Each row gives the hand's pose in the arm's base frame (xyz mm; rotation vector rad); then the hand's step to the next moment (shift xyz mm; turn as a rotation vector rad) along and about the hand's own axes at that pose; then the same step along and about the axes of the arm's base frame.
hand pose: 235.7 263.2 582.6 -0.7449 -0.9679 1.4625
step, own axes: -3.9 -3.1 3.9 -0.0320 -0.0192 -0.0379
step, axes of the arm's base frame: -1.5 -4.5 4.2 0.0462 -0.0263 -0.0028
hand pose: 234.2 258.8 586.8 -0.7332 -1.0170 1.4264
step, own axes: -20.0 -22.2 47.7 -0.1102 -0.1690 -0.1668
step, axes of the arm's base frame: -30.3 -28.9 37.7 0.2363 -0.0903 0.0674
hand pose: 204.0 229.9 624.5 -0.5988 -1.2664 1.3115
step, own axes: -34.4 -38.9 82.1 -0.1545 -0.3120 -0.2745
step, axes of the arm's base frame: -52.9 -66.6 46.9 0.3956 -0.1322 0.1503
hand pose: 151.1 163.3 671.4 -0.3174 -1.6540 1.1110
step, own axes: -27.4 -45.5 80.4 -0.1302 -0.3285 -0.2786
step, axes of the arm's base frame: -44.4 -83.4 19.2 0.3946 -0.1223 0.1783
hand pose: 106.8 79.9 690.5 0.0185 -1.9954 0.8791
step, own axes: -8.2 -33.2 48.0 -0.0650 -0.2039 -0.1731
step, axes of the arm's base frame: -19.7 -55.5 -2.4 0.2360 -0.0708 0.1227
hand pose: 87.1 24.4 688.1 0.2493 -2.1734 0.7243
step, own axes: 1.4 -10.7 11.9 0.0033 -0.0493 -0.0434
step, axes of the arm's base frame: -4.2 -15.5 -0.5 0.0457 -0.0150 0.0448
